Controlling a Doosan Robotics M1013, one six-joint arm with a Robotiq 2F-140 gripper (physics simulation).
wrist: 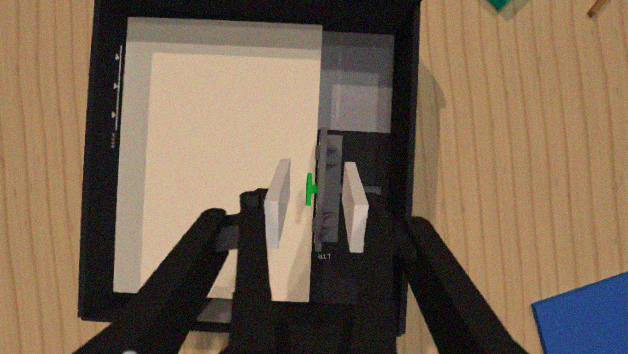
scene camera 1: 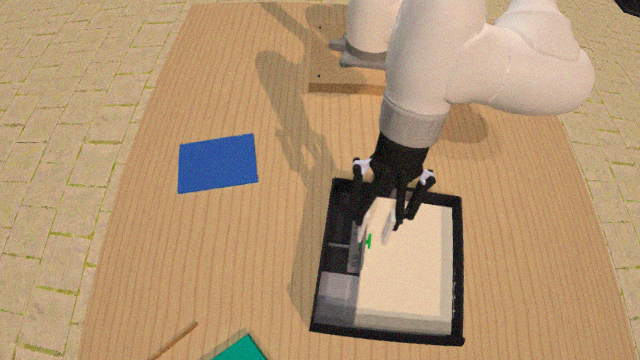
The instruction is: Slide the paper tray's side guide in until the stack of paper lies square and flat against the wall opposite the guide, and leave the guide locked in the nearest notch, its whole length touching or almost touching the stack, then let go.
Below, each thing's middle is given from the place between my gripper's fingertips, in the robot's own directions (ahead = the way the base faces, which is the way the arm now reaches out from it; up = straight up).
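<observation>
The side guide [wrist: 329,152] is 9 cm below my hand and 1 cm behind it. Counting from my hand again, the cream paper stack [scene camera 1: 407,285] is 10 cm below, 2 cm ahead and 10 cm to the left, and the blue sheet [scene camera 1: 224,162] is 13 cm below, 19 cm behind and 39 cm to the right.
</observation>
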